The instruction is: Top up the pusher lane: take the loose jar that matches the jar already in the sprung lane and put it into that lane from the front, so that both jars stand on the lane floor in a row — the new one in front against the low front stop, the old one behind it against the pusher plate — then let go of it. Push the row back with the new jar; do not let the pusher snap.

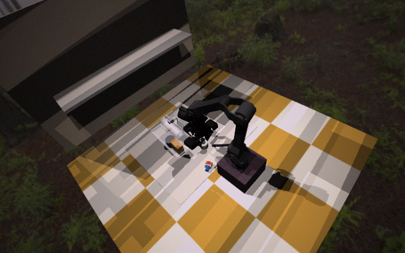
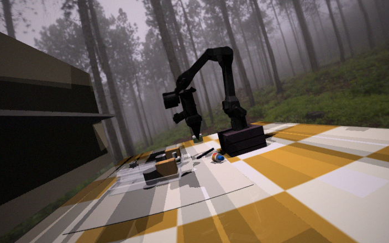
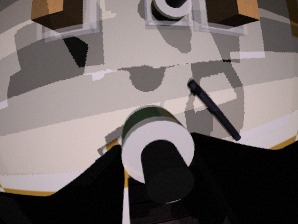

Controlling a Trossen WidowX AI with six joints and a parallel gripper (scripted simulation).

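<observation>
Right now the black rod is 12 cm to the right of my gripper tip, 11 cm below it and 4 cm behind it. The rest, counted from my gripper tip: clear lane rack: 27 cm ahead, 10 cm below, 4 cm to the right.
</observation>
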